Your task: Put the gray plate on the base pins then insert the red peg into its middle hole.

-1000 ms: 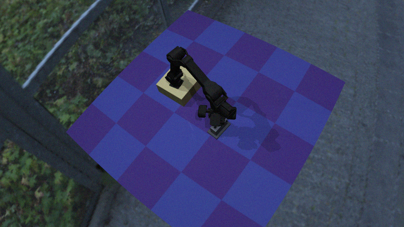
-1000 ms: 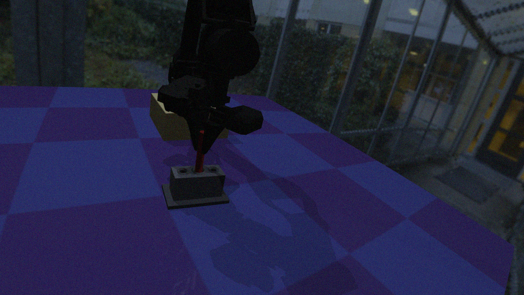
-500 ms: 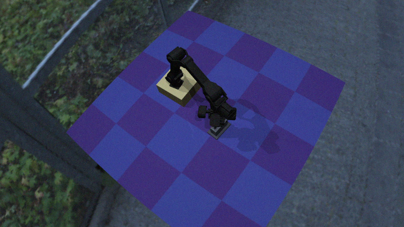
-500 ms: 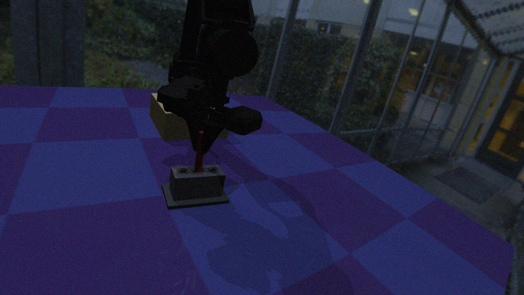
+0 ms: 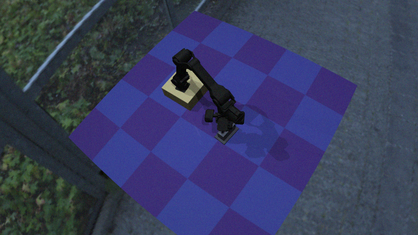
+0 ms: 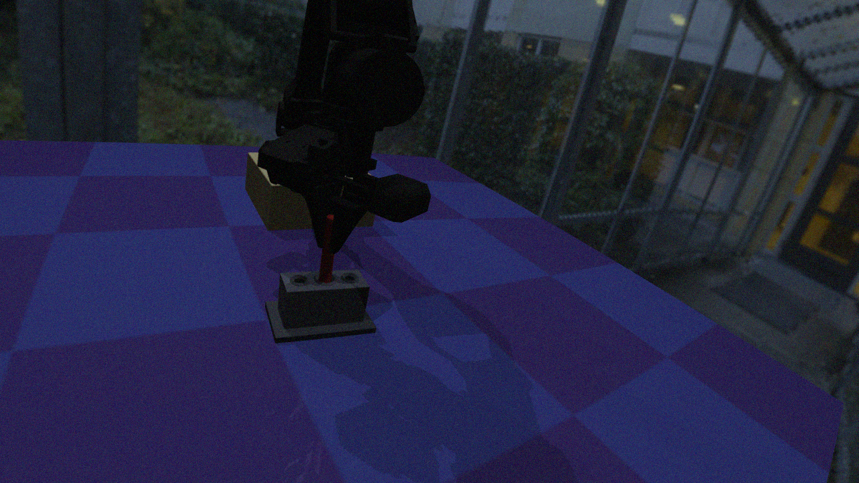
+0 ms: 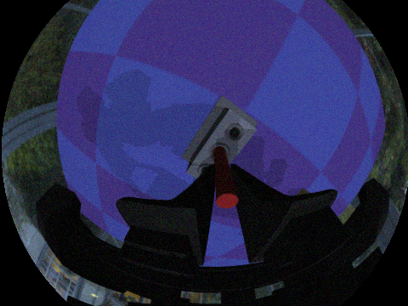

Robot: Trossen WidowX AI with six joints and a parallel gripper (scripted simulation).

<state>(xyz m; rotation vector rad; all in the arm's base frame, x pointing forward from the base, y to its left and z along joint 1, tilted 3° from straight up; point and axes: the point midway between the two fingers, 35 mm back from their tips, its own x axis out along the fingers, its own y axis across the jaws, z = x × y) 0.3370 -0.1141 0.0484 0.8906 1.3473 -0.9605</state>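
My gripper tip is 1 cm above the red peg. Round my gripper tip: gray plate 5 cm below; dark base 9 cm below.
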